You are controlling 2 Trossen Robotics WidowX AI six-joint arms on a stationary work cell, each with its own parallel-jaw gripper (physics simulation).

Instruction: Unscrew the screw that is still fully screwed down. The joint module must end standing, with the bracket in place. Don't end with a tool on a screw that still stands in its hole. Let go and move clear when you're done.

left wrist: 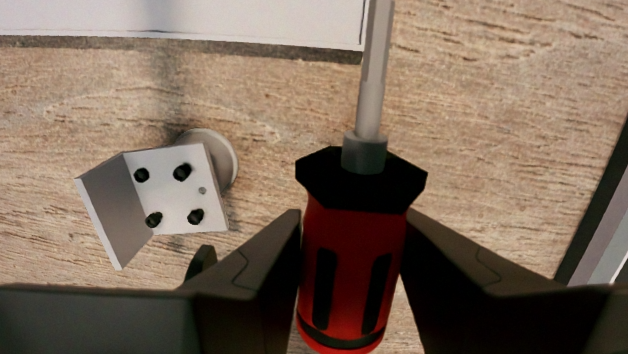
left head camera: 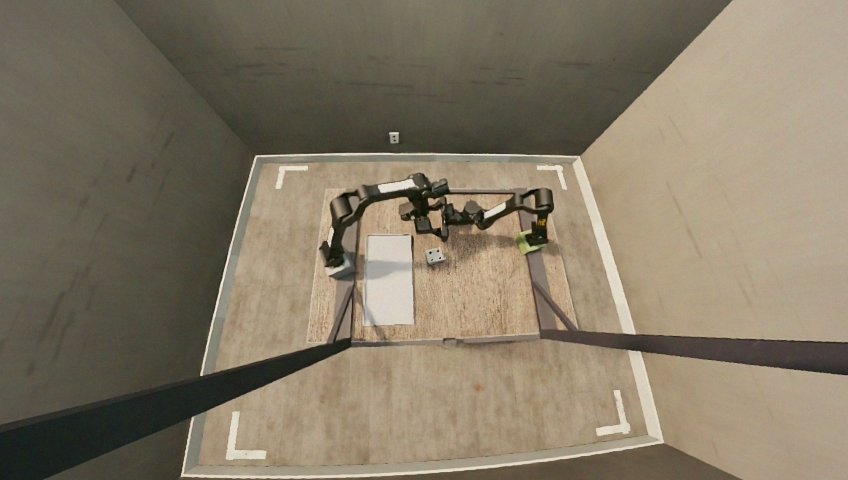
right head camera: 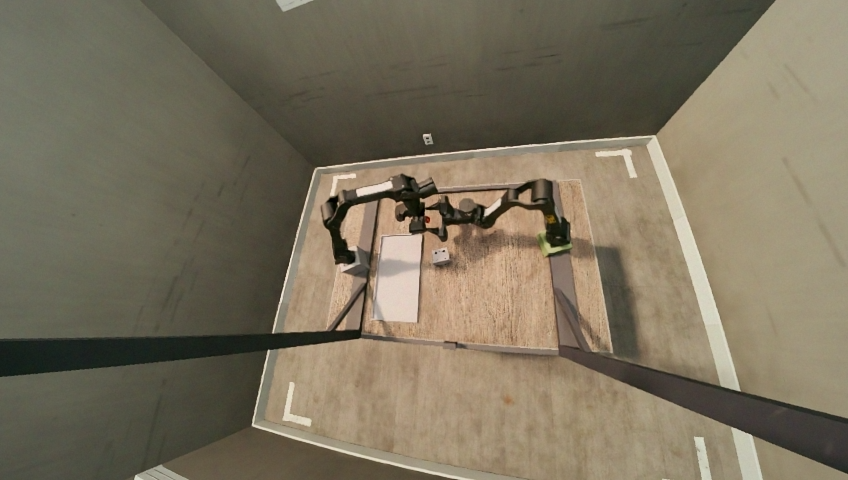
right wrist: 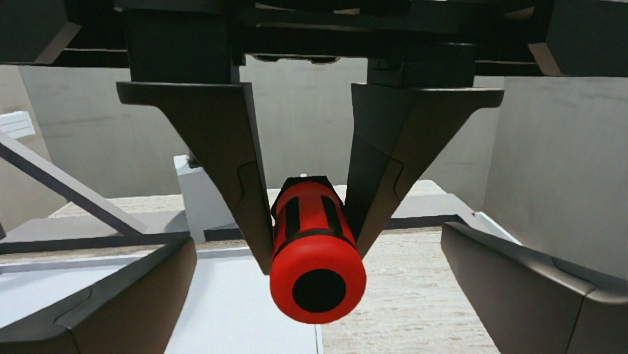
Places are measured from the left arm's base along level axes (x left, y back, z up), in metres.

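Pixels of known places: left gripper, between the fingertips: [left wrist: 347,220] [left head camera: 421,221] [right head camera: 423,221] [right wrist: 310,265]; right gripper, between the fingertips: [left wrist: 356,273] [left head camera: 423,219] [right head camera: 423,219] [right wrist: 319,240]; left arm's base, origin of its link: [left head camera: 335,260] [right head camera: 348,258]; right arm's base, origin of its link: [left head camera: 532,239] [right head camera: 555,239].
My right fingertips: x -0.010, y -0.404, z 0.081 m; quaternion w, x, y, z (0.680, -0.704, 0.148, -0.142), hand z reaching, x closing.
Note:
Ahead of a thing's pixels: the offset from my right fingertips to its middle. Level surfaces: height alone.
My left gripper [left head camera: 423,224] [left wrist: 347,220] is shut on the red and black handle of a screwdriver {dx +0.006, dy +0.023, dz -0.002 m} [right head camera: 427,219] [left wrist: 345,305] [right wrist: 320,300], held above the table; its tip is out of view. My right gripper [left head camera: 440,218] [right wrist: 319,240] is open, its fingers apart on either side of the handle's butt end, not touching it. The grey L-shaped bracket {dx -0.137, dy -0.002, dz -0.110 m} [left head camera: 435,256] [right head camera: 440,256] [left wrist: 170,200] sits on the joint module {dx -0.137, dy -0.002, dz -0.162 m} [left wrist: 227,155], whose round grey part shows beside it. Several black screws {dx -0.116, dy +0.012, dz -0.126 m} [left wrist: 182,172] stand in the bracket; the upper left screw {dx -0.151, dy +0.018, dz -0.131 m} [left wrist: 141,175] looks lowest, though heights are hard to tell.
A white tray {dx -0.127, dy +0.227, dz -0.186 m} [left head camera: 388,297] [right head camera: 397,297] [left wrist: 200,20] [right wrist: 240,300] lies left of the bracket in the head views. Dark frame bars run along the wooden table's {dz -0.194 m} [left head camera: 476,297] sides. Both arms meet behind the bracket, close to each other.

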